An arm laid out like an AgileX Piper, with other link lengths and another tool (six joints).
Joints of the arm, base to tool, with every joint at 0 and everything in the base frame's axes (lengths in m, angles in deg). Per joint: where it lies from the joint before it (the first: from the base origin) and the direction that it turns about. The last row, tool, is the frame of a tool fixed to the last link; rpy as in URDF.
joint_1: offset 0.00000 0.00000 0.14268 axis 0 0 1
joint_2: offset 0.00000 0.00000 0.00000 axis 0 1 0
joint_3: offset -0.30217 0.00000 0.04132 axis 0 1 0
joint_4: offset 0.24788 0.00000 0.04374 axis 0.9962 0 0.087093
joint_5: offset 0.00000 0.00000 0.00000 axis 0 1 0
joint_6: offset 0.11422 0.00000 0.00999 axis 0.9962 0 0.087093
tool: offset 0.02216 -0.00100 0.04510 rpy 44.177 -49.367 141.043
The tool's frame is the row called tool.
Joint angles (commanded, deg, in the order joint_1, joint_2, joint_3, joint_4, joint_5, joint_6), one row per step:
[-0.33 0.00 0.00 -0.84 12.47 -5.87]
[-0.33 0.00 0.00 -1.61 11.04 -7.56]
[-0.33 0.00 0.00 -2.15 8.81 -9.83]
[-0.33 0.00 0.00 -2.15 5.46 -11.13]
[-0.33 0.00 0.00 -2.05 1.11 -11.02]
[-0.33 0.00 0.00 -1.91 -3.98 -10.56]
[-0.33 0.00 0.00 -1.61 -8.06 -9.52]
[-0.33 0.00 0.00 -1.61 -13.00 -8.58]
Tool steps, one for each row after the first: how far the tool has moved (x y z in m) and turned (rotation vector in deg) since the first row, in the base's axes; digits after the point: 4 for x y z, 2 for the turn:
[-0.0006 0.0015 0.0034 -2.46 -1.41 0.16]
[-0.0018 0.0036 0.0087 -5.28 -3.61 0.37]
[-0.0040 0.0048 0.0168 -6.61 -6.94 0.43]
[-0.0075 0.0051 0.0274 -6.45 -11.30 0.34]
[-0.0127 0.0051 0.0395 -5.89 -16.40 0.24]
[-0.0176 0.0044 0.0489 -4.58 -20.49 0.19]
[-0.0244 0.0041 0.0597 -3.67 -25.44 0.23]

